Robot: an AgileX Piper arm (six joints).
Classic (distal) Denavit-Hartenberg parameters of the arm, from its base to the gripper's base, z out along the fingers. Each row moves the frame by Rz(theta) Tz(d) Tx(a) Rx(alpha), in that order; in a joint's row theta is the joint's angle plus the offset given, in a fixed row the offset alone. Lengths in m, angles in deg.
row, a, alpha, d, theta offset
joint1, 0, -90, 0.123, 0
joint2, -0.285, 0, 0, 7.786
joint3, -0.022, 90, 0, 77.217
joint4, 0, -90, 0.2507, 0
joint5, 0, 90, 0, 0
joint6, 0, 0, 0.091, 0
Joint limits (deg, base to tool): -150..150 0..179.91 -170..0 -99.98..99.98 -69.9..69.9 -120..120
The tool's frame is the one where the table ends.
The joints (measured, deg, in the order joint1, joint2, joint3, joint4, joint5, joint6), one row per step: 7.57 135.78 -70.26 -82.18 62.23 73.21; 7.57 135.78 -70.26 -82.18 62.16 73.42; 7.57 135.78 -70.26 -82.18 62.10 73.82; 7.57 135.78 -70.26 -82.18 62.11 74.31; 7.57 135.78 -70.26 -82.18 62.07 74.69; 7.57 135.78 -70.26 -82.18 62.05 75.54; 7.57 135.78 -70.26 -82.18 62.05 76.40; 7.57 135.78 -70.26 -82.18 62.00 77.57; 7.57 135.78 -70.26 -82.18 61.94 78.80; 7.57 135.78 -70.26 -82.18 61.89 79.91
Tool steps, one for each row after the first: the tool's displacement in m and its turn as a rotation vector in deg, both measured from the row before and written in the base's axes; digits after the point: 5 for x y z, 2 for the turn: 0.00005 0.00006 -0.00008 0.11 -0.18 -0.06; 0.00004 0.00005 -0.00007 0.15 -0.34 -0.16; -0.00001 -0.00001 0.00001 0.11 -0.42 -0.23; 0.00003 0.00003 -0.00005 0.13 -0.32 -0.16; 0.00001 0.00002 -0.00002 0.22 -0.72 -0.39; 0.00000 0.00000 0.00000 0.21 -0.73 -0.40; 0.00003 0.00004 -0.00006 0.32 -1.00 -0.52; 0.00004 0.00005 -0.00007 0.35 -1.05 -0.55; 0.00003 0.00004 -0.00006 0.31 -0.94 -0.50
